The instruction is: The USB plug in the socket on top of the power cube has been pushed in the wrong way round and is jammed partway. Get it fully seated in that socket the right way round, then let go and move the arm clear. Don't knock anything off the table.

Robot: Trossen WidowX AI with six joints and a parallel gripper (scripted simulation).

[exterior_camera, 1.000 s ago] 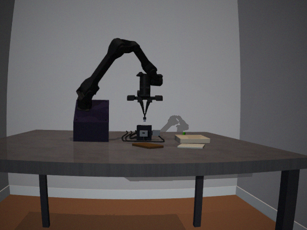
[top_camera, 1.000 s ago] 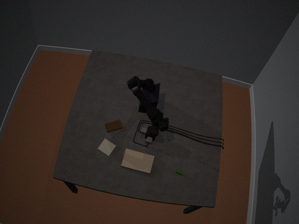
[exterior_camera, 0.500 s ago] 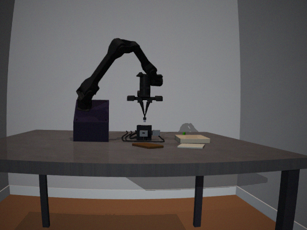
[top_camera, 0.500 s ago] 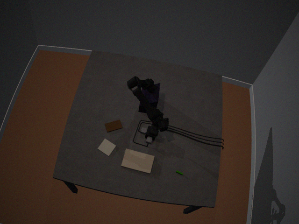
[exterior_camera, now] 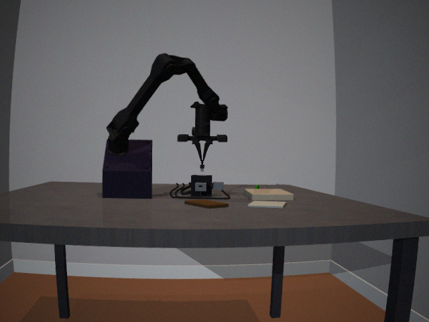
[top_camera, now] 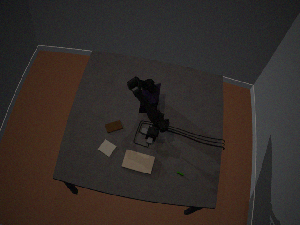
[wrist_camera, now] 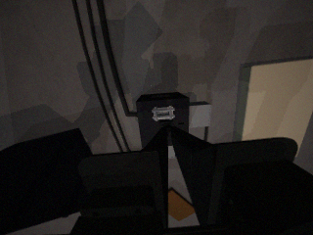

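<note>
Right now my gripper tip is 20 mm above the dark USB plug. Also, from my gripper tip: large beige slab (250 mm ahead, 50 mm to the right, 120 mm below); brown pad (20 mm ahead, 320 mm to the right, 120 mm below); light-rimmed socket (60 mm below).
</note>
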